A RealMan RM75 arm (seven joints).
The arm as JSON. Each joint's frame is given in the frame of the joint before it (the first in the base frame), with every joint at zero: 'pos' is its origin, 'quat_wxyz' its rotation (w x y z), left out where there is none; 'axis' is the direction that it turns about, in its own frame. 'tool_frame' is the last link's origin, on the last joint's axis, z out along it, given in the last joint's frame.
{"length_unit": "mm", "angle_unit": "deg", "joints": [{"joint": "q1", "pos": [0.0, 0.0, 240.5], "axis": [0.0, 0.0, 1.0]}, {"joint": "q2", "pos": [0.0, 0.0, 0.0], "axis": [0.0, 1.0, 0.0]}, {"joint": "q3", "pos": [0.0, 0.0, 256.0], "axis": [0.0, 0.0, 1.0]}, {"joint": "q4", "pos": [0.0, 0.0, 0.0], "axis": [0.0, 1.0, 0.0]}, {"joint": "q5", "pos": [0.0, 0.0, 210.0], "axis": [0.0, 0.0, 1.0]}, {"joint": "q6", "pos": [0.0, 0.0, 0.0], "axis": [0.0, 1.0, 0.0]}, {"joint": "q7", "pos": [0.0, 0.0, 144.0], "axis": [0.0, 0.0, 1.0]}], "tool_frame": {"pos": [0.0, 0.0, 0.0]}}
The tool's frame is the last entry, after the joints.
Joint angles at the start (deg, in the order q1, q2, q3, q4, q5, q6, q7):
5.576, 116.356, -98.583, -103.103, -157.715, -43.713, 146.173
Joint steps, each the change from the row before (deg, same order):
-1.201, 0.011, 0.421, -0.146, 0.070, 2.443, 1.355
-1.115, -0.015, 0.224, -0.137, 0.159, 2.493, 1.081
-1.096, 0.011, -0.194, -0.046, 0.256, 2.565, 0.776
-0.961, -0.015, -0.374, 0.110, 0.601, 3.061, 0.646
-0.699, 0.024, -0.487, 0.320, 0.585, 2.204, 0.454
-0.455, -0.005, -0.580, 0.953, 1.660, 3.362, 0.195
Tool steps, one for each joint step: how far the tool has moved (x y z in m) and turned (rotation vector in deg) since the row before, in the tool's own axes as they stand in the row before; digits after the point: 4 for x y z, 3 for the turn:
0.0024, -0.0053, -0.0028, 1.832, -1.147, 2.206
0.0013, -0.0045, -0.0026, 1.635, -1.316, 1.812
0.0008, -0.0021, -0.0021, 1.214, -1.411, 1.435
-0.0007, -0.0013, -0.0016, 1.088, -1.917, 1.473
0.0005, 0.0006, -0.0007, 0.477, -1.212, 1.211
-0.0005, 0.0011, 0.0008, 0.393, -2.053, 1.886

